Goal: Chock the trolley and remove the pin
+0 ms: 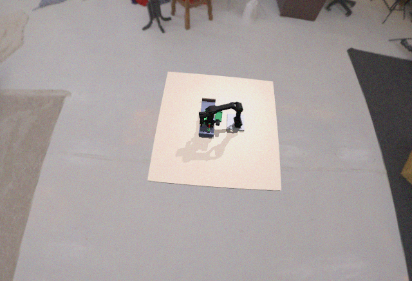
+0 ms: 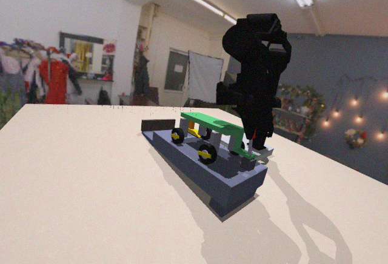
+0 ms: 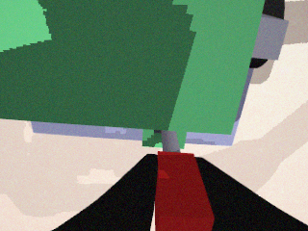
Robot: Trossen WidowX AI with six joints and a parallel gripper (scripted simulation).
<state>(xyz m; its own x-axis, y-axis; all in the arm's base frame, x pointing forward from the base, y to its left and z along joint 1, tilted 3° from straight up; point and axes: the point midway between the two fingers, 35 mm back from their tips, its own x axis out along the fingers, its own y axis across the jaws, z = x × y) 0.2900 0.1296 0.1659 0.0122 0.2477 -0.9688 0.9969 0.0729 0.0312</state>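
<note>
Now: the green tray 21 cm to the right of my gripper tip, 16 cm below it and 8 cm behind it. Round my gripper tip: green-decked trolley: 11 cm to the right, 4 cm below, 3 cm ahead; red-headed stop pin: right at my gripper tip; blue-grey ramp: 11 cm to the right, 11 cm below, 3 cm ahead.
</note>
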